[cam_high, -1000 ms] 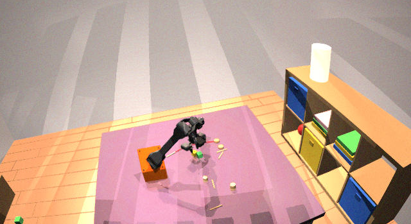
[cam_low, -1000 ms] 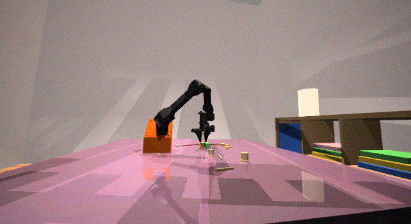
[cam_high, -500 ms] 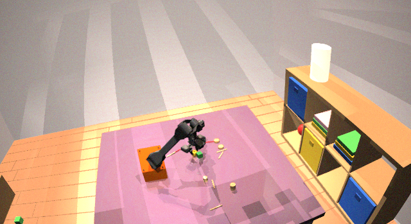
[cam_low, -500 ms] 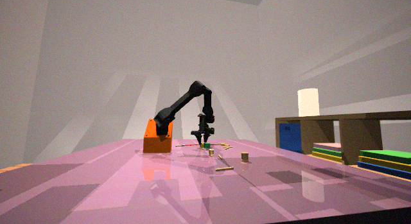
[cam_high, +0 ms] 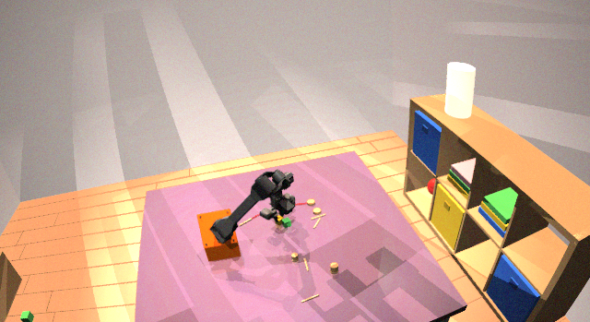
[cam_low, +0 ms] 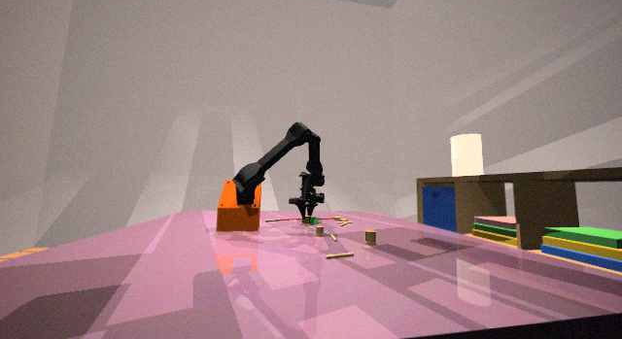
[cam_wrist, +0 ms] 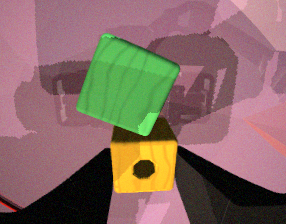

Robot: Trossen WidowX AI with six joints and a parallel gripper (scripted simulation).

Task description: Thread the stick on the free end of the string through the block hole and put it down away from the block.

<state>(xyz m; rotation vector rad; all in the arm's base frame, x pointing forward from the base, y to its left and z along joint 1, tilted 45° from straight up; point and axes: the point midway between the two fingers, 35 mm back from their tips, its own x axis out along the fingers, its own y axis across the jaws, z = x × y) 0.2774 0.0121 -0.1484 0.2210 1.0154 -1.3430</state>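
My gripper tip is now 30 mm to the left of the green cube and 30 mm short of it. The rest, counted from my gripper tip: thin wooden stick 140 mm behind, 70 mm to the left, 20 mm below; then yellow wooden block right at my gripper tip; then round wooden button 190 mm ahead, 80 mm to the left, 10 mm below.
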